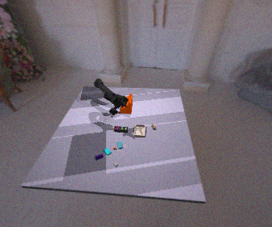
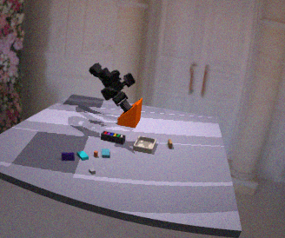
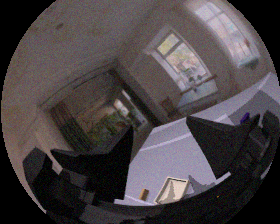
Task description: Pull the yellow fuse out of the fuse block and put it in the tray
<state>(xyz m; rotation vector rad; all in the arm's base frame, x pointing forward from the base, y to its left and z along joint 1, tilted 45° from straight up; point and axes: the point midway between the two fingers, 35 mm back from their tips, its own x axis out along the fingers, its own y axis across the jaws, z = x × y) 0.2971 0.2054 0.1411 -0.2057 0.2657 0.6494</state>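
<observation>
Right now my gripper tip is 290 mm above the yellow fuse, 40 mm to the left of it and 40 mm past it. Round my gripper tip: beige tray (320 mm below, 130 mm to the left, 60 mm behind); then purple block (300 mm below, 260 mm ahead, 170 mm to the right); then orange cube (310 mm below, 160 mm ahead, 60 mm to the right).
</observation>
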